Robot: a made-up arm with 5 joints.
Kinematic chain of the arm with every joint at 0, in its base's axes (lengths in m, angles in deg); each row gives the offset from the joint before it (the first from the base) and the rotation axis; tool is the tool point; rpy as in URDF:
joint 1: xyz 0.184 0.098 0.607 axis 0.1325 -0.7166 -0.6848
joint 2: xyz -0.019 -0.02 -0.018 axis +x
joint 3: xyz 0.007 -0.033 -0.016 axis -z
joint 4: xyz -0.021 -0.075 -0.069 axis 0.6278 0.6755 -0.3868
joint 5: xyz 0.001 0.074 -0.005 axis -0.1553 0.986 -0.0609
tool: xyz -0.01 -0.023 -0.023 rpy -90 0 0
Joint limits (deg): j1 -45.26..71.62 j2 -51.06..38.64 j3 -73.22..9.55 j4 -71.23..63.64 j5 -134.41..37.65
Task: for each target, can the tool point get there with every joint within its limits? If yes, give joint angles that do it. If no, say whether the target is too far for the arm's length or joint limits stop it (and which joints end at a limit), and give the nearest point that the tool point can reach.
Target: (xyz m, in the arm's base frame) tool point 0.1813 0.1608 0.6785
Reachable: no: joint limits stop it (at a limit: joint 1, joint 2, joint 3, joint 5) | nearest point 0.2693 0.0709 0.5784 | short by 0.161 m
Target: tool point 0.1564 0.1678 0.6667
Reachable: no: joint limits stop it (at a limit: joint 1, joint 2, joint 3, joint 5) | nearest point 0.1522 0.1042 0.5198 | short by 0.160 m
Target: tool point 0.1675 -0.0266 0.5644
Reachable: yes | joints -0.06 -37.06 -51.09 30.55 22.88
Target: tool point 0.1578 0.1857 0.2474
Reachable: no: too far | nearest point 0.1778 0.1071 0.4171 | short by 0.188 m
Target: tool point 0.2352 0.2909 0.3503
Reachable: no: too far | nearest point 0.2181 0.1221 0.4341 | short by 0.189 m
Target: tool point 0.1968 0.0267 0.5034
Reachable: yes | joints 12.55 -12.06 -56.29 0.12 -107.63
